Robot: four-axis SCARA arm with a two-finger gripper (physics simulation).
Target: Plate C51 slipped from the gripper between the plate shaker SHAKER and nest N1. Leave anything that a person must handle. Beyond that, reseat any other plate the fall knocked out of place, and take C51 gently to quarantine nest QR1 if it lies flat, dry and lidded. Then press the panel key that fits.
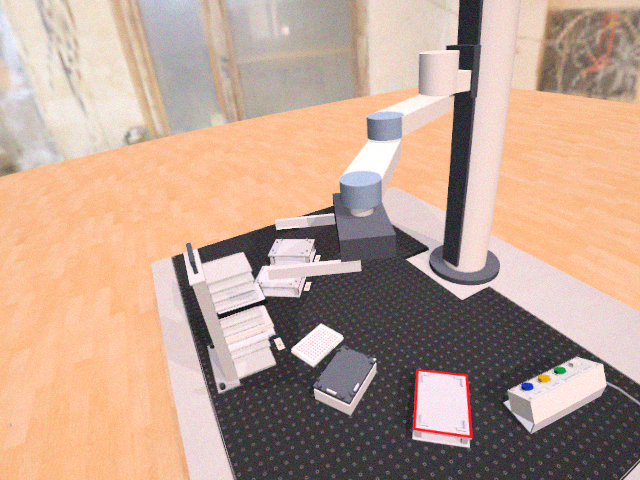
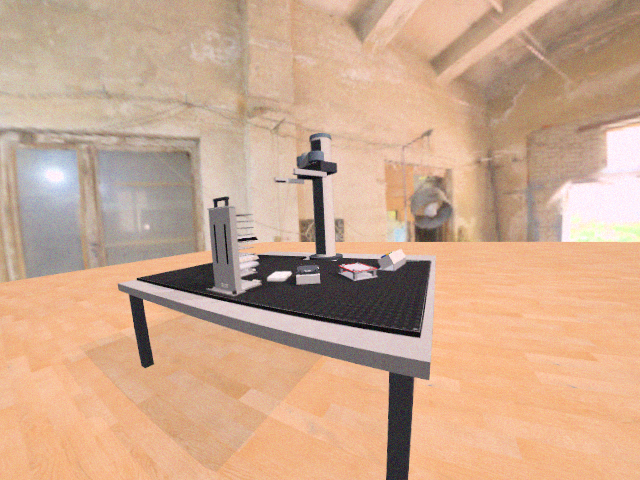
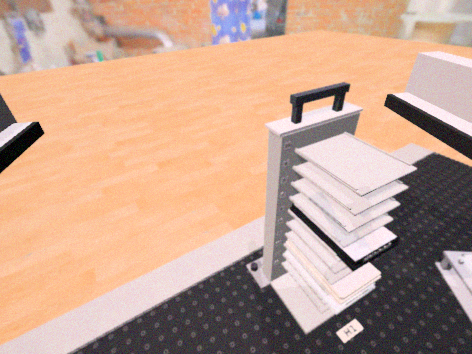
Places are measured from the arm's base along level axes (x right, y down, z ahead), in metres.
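Where they show: gripper, fingertip midpoint: [image 1: 272,246] [image 2: 283,175] [image 3: 219,92]; arm's base, link origin: [image 1: 463,264] [image 2: 326,258].
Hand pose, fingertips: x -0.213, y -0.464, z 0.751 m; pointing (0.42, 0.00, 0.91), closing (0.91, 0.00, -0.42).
Things, the pixels of their top centre, and the offset from my fingertips. "*": a spot on its surface instead.
- white plate with reddish wells, top centre: [image 1: 317,342] [image 2: 279,274] dx +0.142, dy +0.434, dz -0.111 m
- dark-topped shaker, surface spot: [image 1: 345,373] * dx -0.023, dy +0.396, dz -0.111 m
- red-rimmed nest, top centre: [image 1: 442,399] [image 2: 356,265] dx -0.197, dy +0.405, dz -0.264 m
- key panel, top centre: [image 1: 562,376] [image 2: 392,251] dx -0.319, dy +0.367, dz -0.503 m
- black-edged item, surface spot: [image 3: 377,252] * dx +0.206, dy +0.245, dz -0.006 m
My gripper [image 1: 272,248] [image 2: 285,176] [image 3: 219,92] is open and empty, high above the table, its fingers wide apart. A white plate with reddish wells [image 1: 317,344] [image 2: 279,275], likely C51, lies flat on the mat beside the dark-topped shaker [image 1: 345,373] [image 2: 308,277]. Its lid and any wetness cannot be made out. The red-rimmed nest [image 1: 442,403] [image 2: 356,267], likely QR1, holds no visible plate. Two pale nests [image 1: 292,249] [image 1: 280,284] stand partly behind a finger; their labels are unreadable. The key panel [image 1: 555,395] [image 2: 392,259] has blue, yellow, green and white keys.
The tall plate hotel [image 1: 210,320] [image 2: 222,253] [image 3: 273,200], labelled H1, stands at the mat's edge with several stacked shelves and plates. One black-edged item [image 3: 377,252] sits midway up. The arm's column [image 1: 491,155] [image 2: 325,222] stands at the table's far side.
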